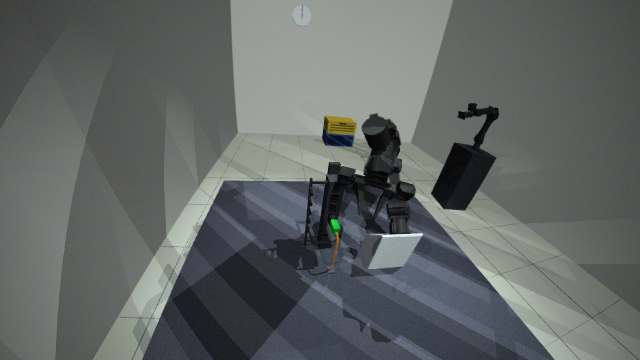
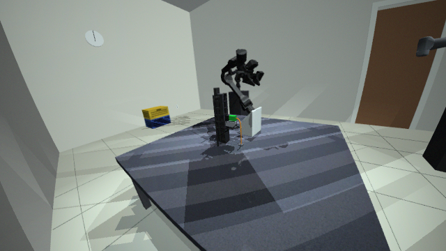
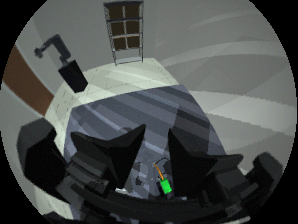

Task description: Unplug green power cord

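Now: the green plug 40 mm ahead of my gripper tip, 180 mm to the right of it and 200 mm below it.
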